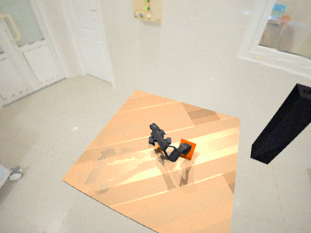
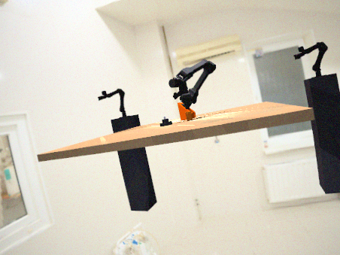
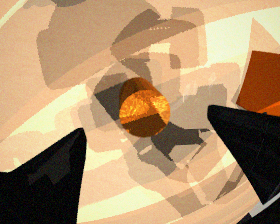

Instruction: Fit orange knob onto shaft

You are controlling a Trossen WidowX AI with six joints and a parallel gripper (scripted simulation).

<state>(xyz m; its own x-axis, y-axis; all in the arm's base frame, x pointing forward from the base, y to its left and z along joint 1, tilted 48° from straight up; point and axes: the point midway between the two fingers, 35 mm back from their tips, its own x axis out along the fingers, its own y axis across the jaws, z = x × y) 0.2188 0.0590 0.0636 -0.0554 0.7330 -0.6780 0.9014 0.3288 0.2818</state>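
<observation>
Right now my gripper tip is 30 mm above the orange knob. Also, from my gripper tip: dark round pedestal (140 mm to the right, 90 mm ahead, 50 mm below).
</observation>
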